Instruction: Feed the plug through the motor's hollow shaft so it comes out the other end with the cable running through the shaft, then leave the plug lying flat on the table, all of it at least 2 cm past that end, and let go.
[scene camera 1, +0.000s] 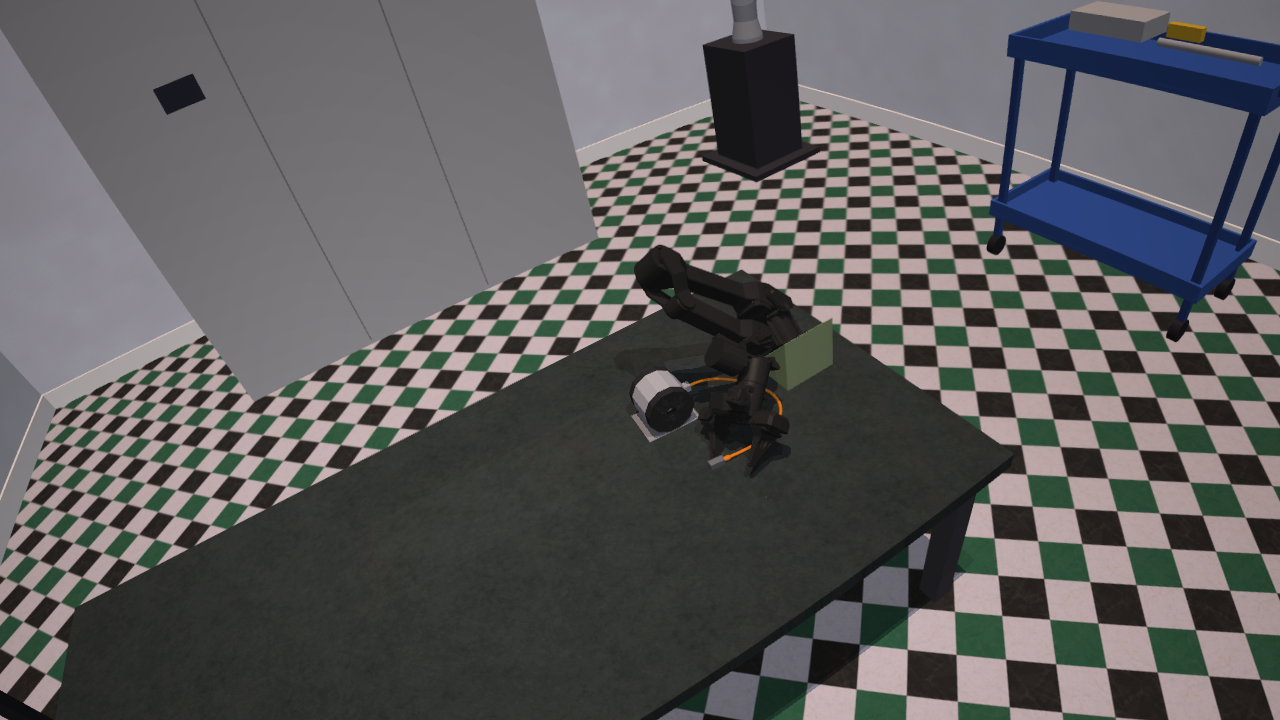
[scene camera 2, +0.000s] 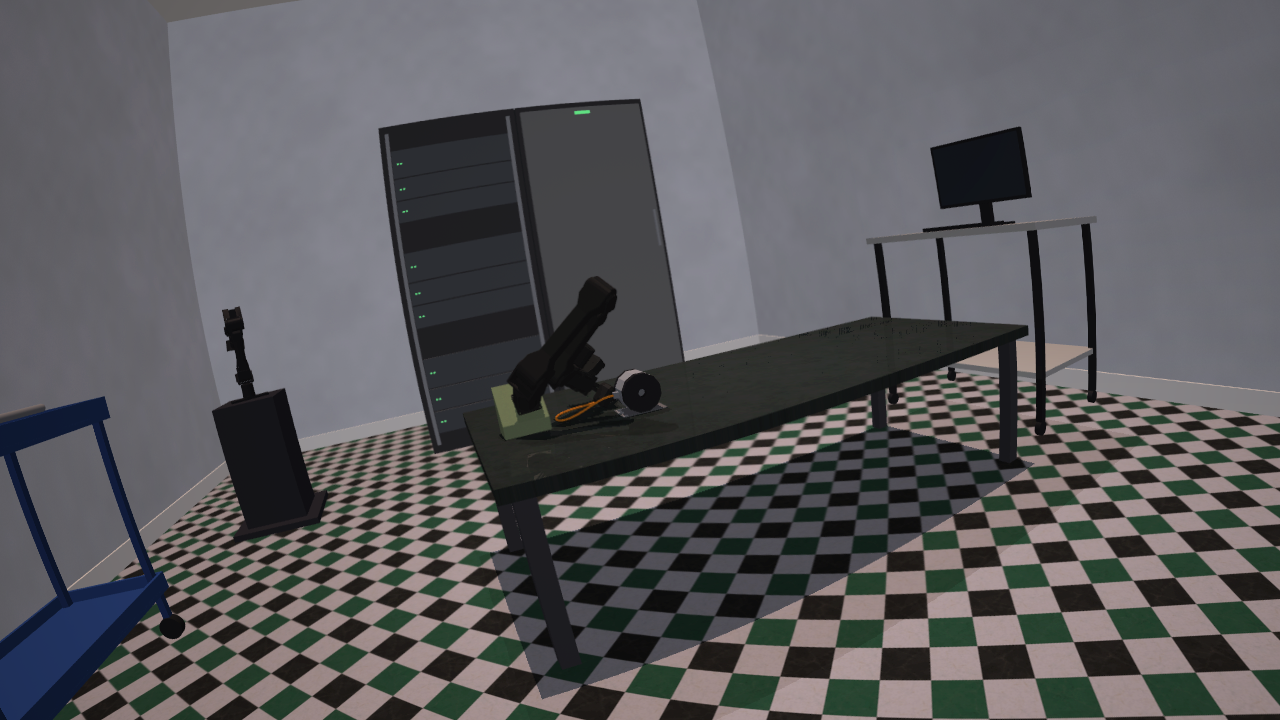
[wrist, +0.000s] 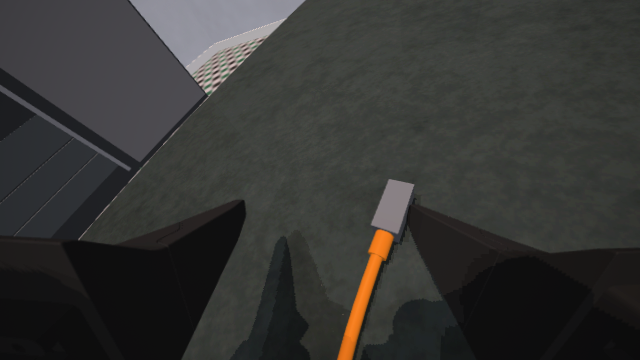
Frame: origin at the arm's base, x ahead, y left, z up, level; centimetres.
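Where they show: gripper, fingertip midpoint: (scene camera 1: 731, 463) (wrist: 327, 210); arm's base at its link origin: (scene camera 1: 789, 342) (scene camera 2: 526, 402).
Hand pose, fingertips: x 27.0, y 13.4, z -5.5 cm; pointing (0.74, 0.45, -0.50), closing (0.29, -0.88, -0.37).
Things, the pixels of their top centre, and the offset from my fingertips. Level surfaces: height alone.
- motor at its top centre: (scene camera 1: 658, 380) (scene camera 2: 632, 371) dx +0.9, dy -20.9, dz +8.0 cm
- grey rectangular plug at its top centre: (wrist: 393, 204) (scene camera 1: 716, 460) dx +1.2, dy -3.2, dz -0.8 cm
- dark table at its surface level: dz -2.2 cm
The motor (scene camera 1: 652, 385) (scene camera 2: 640, 392), a silvery cylinder with black ends, stands on a pale base plate; the hole shows in its dark end face. The orange cable (scene camera 1: 780, 407) (scene camera 2: 601, 400) (wrist: 357, 310) starts at a small grey piece beside the motor and curves round under the arm to the plug. The grey rectangular plug (scene camera 1: 716, 462) (wrist: 394, 206) lies on the table, outside the motor. My gripper (scene camera 1: 733, 465) (wrist: 327, 210) is open and low over the table, with nothing held. In the wrist view the plug is between the fingertips, right against the right one. The plug cannot be made out in scene camera 2.
The dark table (scene camera 1: 402, 555) (scene camera 2: 805, 358) carries the arm and motor. A pale green block (scene camera 1: 808, 355) (scene camera 2: 525, 424) is at the arm's base. A blue cart (scene camera 1: 1127, 223) (scene camera 2: 67, 608) and a black pedestal (scene camera 1: 754, 107) (scene camera 2: 264, 456) stand on the floor away from the table.
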